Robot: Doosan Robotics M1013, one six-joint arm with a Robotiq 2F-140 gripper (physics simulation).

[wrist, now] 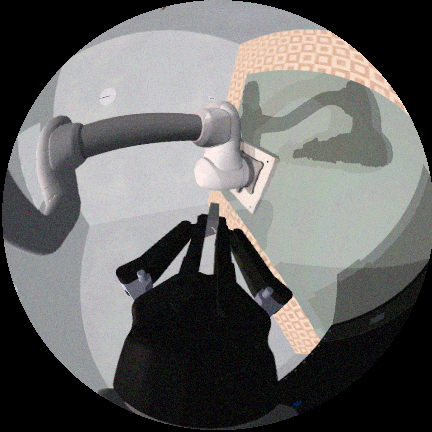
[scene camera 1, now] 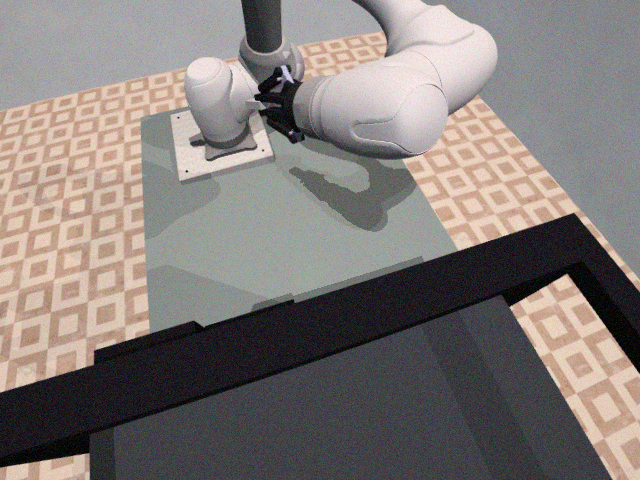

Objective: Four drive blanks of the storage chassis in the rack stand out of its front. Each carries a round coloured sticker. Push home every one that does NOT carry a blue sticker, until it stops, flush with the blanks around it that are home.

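The wrist view shows the gripper, and scene camera 1 shows it too. On the gripper, point(wrist: 137, 276) and point(scene camera 1: 289, 73) are the same spot.
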